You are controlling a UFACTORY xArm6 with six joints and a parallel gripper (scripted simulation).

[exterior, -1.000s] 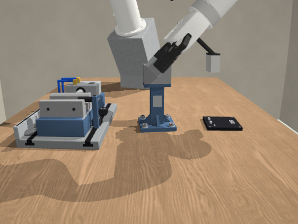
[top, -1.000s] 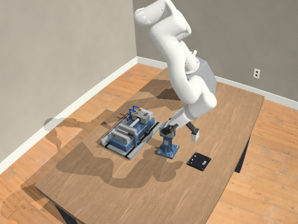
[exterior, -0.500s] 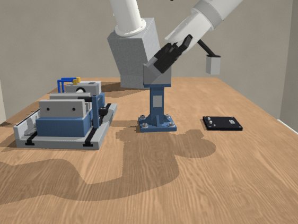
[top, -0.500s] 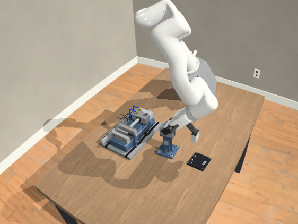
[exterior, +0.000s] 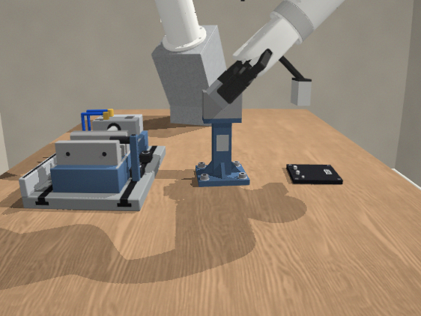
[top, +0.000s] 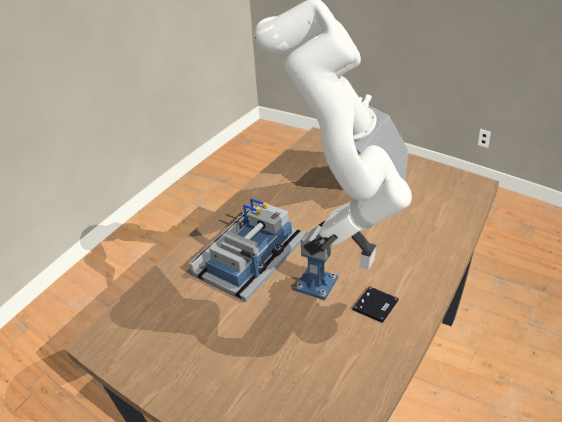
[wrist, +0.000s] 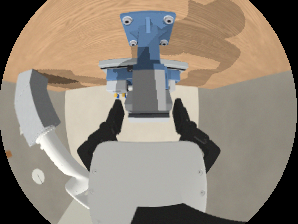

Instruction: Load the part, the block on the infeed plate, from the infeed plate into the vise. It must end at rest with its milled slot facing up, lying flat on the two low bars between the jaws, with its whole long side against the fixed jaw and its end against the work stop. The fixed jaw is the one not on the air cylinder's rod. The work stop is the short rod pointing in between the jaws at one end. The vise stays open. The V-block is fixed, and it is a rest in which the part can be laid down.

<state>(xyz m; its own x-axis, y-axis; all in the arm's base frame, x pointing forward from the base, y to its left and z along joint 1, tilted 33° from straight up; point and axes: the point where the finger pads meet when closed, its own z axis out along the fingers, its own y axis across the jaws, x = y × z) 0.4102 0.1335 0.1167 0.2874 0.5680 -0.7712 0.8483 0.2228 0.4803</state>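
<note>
My gripper is now right at the part. From my hand the other things lie so: blue work stop post 150 mm to the right, 100 mm below, 80 mm ahead; black stop rod 170 mm to the right, 80 mm ahead, 70 mm below; black infeed plate 170 mm to the left, 160 mm below, 10 mm behind.
</note>
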